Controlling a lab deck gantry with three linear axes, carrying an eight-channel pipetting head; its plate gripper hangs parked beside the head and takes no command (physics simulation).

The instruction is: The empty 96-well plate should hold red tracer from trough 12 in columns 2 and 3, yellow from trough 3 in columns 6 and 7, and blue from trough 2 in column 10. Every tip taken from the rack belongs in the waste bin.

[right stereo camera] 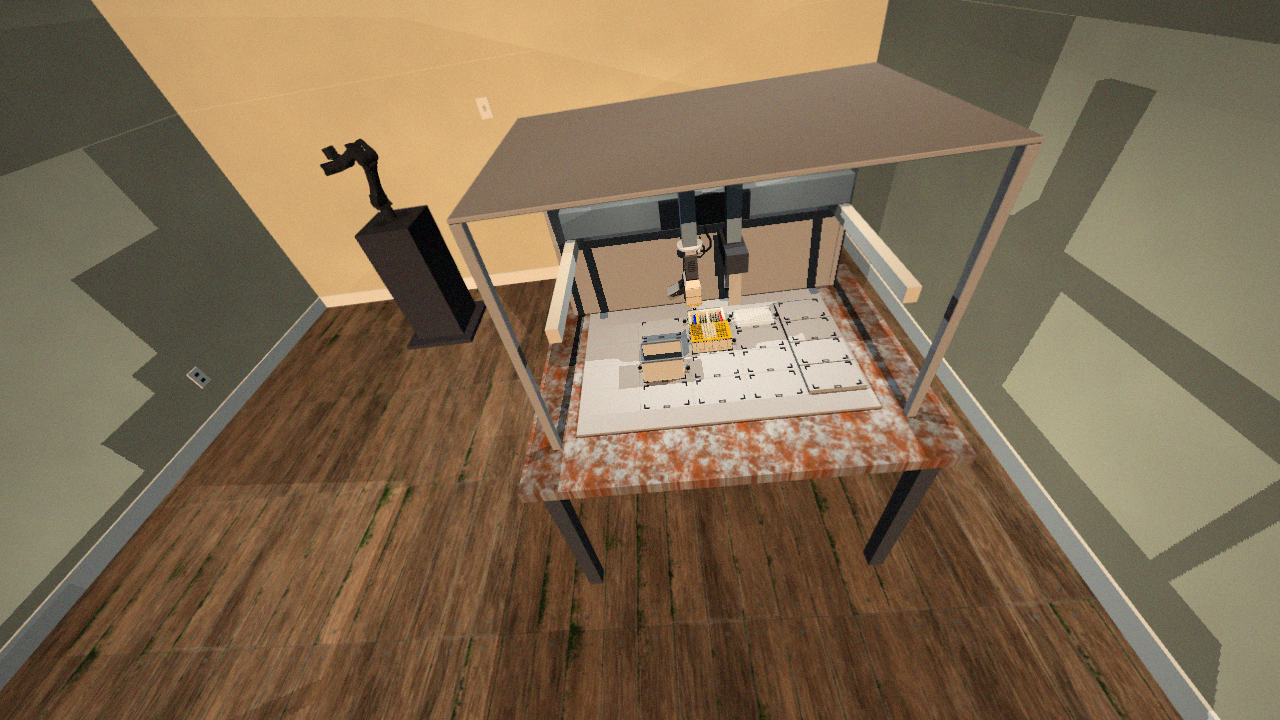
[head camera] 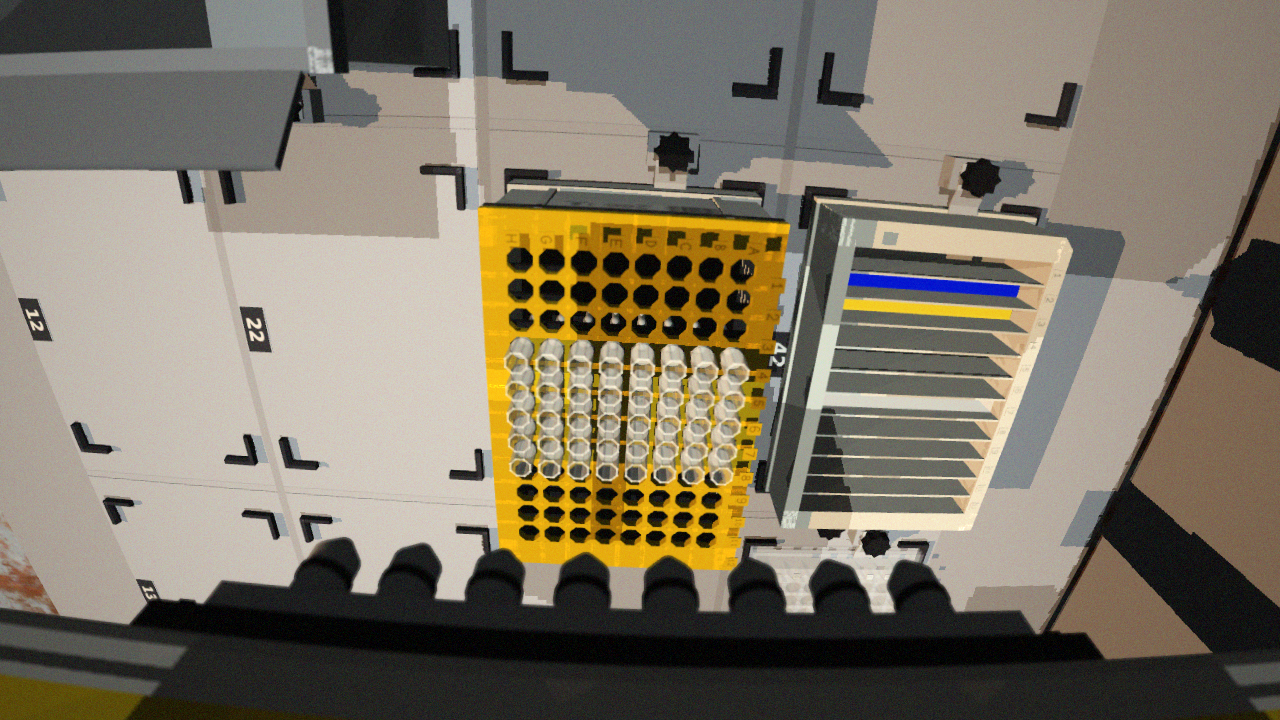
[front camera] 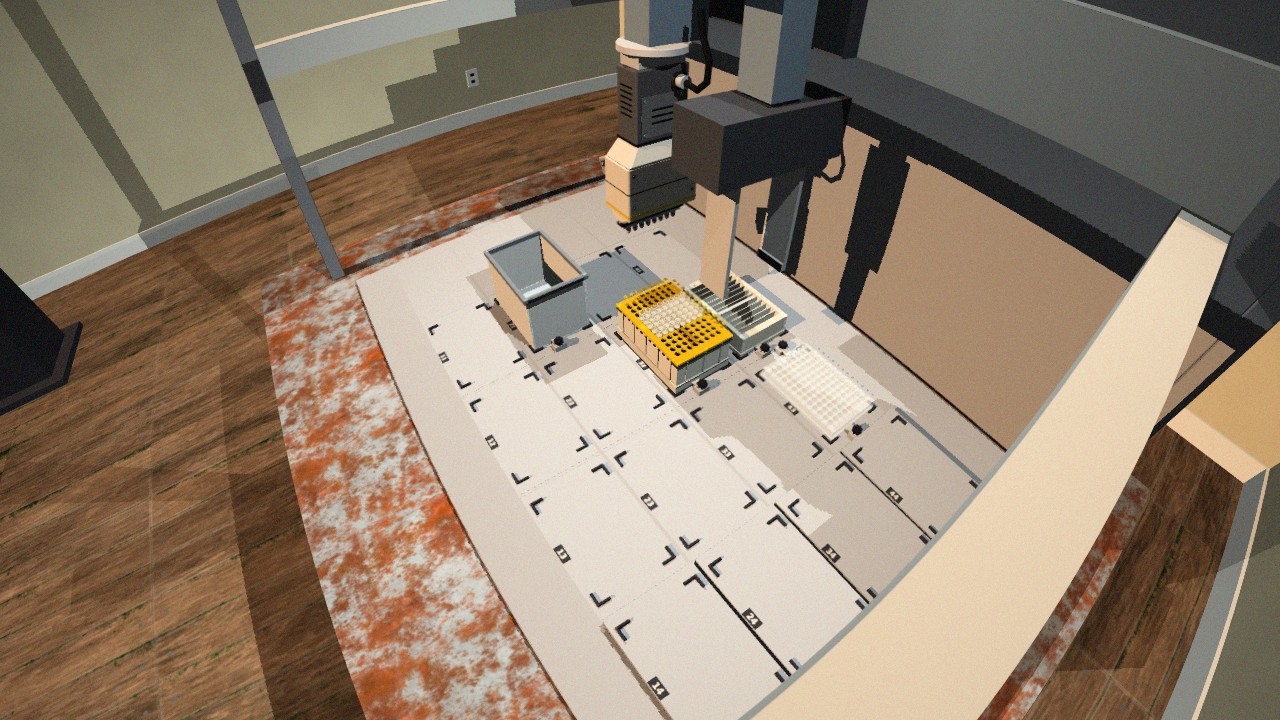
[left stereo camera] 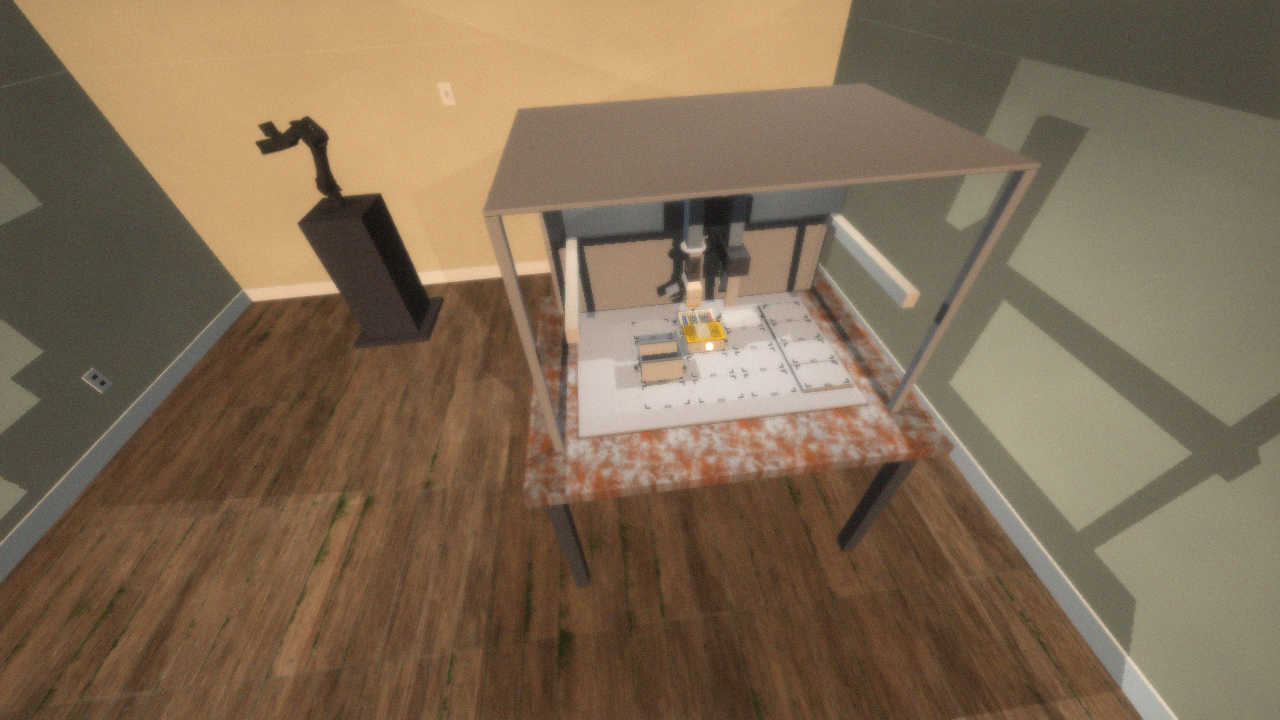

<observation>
In view: a grey post (right stereo camera: 462, 235).
The grey post shows as well in the left stereo camera view (left stereo camera: 495, 226).
</observation>
